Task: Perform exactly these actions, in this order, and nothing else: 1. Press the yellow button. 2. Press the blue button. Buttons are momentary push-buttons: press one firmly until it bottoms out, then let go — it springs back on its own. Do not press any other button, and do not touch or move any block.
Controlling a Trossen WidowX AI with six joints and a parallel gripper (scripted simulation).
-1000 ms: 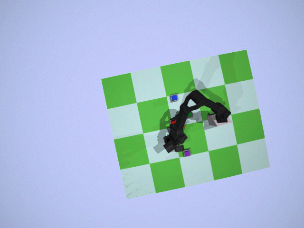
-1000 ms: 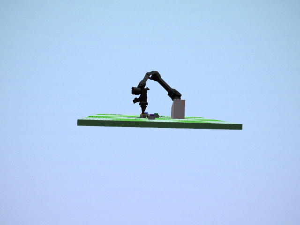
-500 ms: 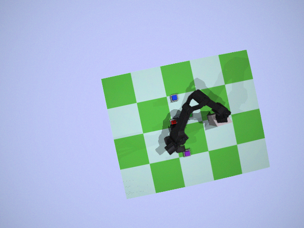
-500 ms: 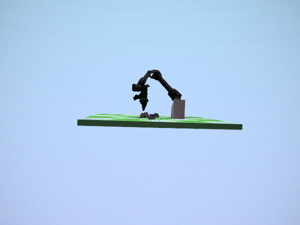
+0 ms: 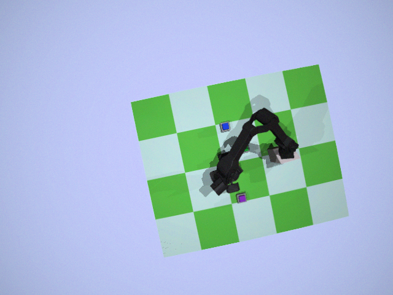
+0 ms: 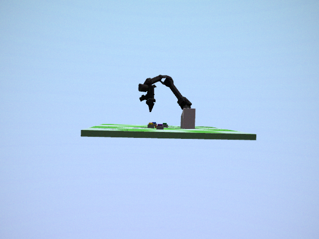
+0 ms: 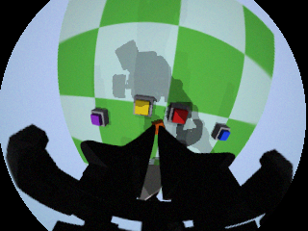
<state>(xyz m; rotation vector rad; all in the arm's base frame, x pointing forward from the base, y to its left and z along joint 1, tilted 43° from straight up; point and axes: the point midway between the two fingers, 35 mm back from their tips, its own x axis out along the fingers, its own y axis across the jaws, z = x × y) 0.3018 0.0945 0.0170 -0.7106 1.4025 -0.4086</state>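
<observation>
Now: gripper tip 230 mm to the left of the blue button, 90 mm above it and 30 mm past it. Also, from my gripper tip: red button: 90 mm below, 60 mm to the right, 10 mm behind; then yellow button: 90 mm below, 40 mm to the left, 10 mm behind; then orange block: 120 mm below, 60 mm behind, 20 mm to the right.
</observation>
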